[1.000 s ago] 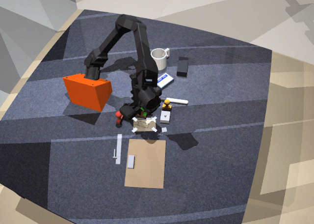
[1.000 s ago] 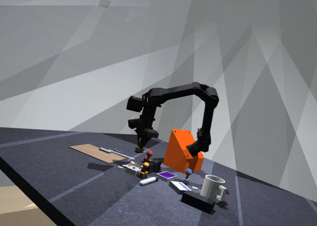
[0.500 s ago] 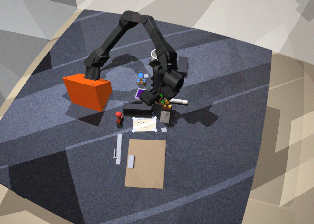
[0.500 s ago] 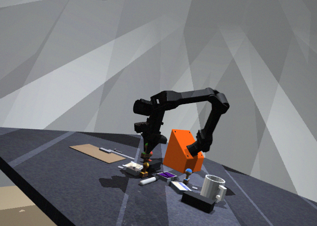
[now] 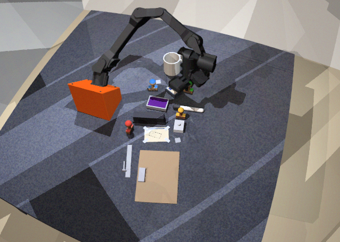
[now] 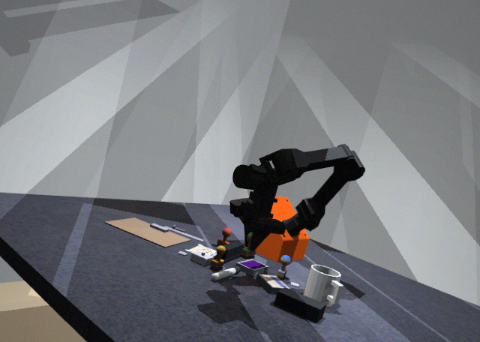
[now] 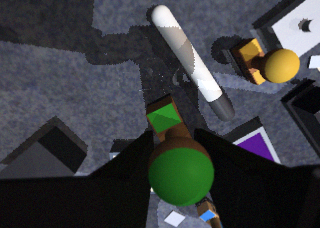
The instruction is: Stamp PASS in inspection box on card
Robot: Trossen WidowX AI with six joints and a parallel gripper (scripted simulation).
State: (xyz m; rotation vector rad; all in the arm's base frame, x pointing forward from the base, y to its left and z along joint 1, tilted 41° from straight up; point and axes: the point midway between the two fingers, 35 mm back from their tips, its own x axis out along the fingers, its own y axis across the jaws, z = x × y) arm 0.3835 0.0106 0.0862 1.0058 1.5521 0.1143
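My gripper tip is now 1 cm past the white tube, 4 cm to the left of it and 8 cm above it. Round my gripper tip: yellow-knobbed stamp 2 cm behind, 9 cm to the right, 7 cm below; then purple ink pad 13 cm behind, 4 cm to the right, 9 cm below; then green-knobbed stamp right at my gripper tip.
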